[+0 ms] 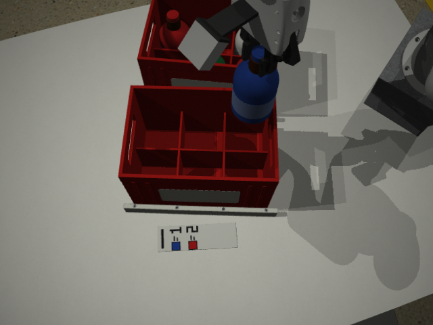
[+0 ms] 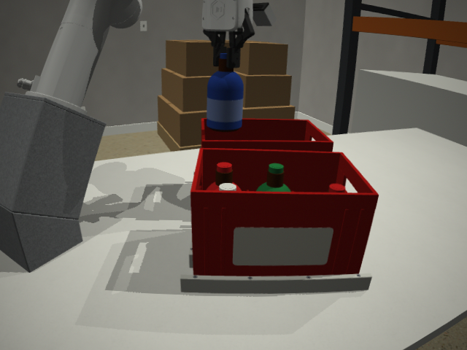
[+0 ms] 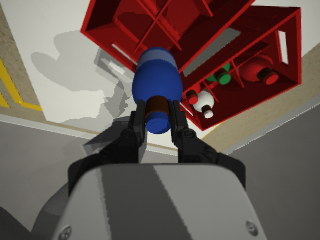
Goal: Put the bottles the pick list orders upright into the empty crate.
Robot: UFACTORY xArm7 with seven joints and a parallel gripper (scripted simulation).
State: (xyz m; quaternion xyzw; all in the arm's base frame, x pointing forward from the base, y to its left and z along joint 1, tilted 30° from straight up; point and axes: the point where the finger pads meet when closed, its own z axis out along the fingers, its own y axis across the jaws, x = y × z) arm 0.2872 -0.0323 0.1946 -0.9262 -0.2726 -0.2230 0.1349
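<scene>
Now: hand 70 mm above the blue bottle. Also, from my hand: red bottle 150 mm ahead, 250 mm to the right, 250 mm below; then green bottle 70 mm ahead, 160 mm to the right, 250 mm below; then white bottle 30 mm behind, 230 mm to the right, 250 mm below.
</scene>
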